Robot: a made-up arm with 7 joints. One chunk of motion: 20 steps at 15 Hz.
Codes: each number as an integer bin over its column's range. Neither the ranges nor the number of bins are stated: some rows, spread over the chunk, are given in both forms.
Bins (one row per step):
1: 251 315 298 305 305 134
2: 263 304 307 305 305 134
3: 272 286 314 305 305 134
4: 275 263 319 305 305 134
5: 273 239 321 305 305 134
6: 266 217 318 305 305 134
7: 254 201 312 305 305 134
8: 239 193 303 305 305 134
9: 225 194 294 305 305 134
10: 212 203 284 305 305 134
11: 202 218 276 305 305 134
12: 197 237 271 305 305 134
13: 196 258 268 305 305 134
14: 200 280 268 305 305 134
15: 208 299 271 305 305 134
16: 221 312 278 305 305 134
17: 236 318 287 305 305 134
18: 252 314 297 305 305 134
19: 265 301 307 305 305 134
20: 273 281 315 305 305 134
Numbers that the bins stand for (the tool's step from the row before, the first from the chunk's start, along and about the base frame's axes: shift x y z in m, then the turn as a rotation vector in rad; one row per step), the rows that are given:
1: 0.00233 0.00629 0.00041 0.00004 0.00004 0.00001
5: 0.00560 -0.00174 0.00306 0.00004 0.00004 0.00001
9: -0.00154 -0.00650 -0.00005 0.00004 0.00004 0.00001
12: -0.00570 -0.00195 -0.00271 0.00004 0.00004 0.00001
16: -0.00213 0.00597 -0.00190 0.00004 0.00004 0.00001
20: 0.00560 0.00269 0.00237 0.00004 0.00004 0.00001
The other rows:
2: 0.00412 0.00513 0.00145 0.00004 0.00004 0.00001
3: 0.00545 0.00322 0.00225 0.00004 0.00004 0.00001
4: 0.00590 0.00079 0.00283 0.00004 0.00004 0.00001
6: 0.00456 -0.00407 0.00272 0.00004 0.00004 0.00001
7: 0.00278 -0.00576 0.00202 0.00004 0.00004 0.00001
8: 0.00055 -0.00660 0.00098 0.00004 0.00004 0.00001
10: -0.00347 -0.00555 -0.00121 0.00004 0.00004 0.00001
11: -0.00496 -0.00396 -0.00213 0.00004 0.00004 0.00001
13: -0.00585 0.00026 -0.00306 0.00004 0.00004 0.00001
14: -0.00525 0.00259 -0.00306 0.00004 0.00004 0.00001
15: -0.00406 0.00460 -0.00271 0.00004 0.00004 0.00001
17: 0.00010 0.00660 -0.00086 0.00004 0.00004 0.00001
18: 0.00248 0.00618 0.00029 0.00004 0.00004 0.00001
19: 0.00441 0.00481 0.00145 0.00004 0.00004 0.00001

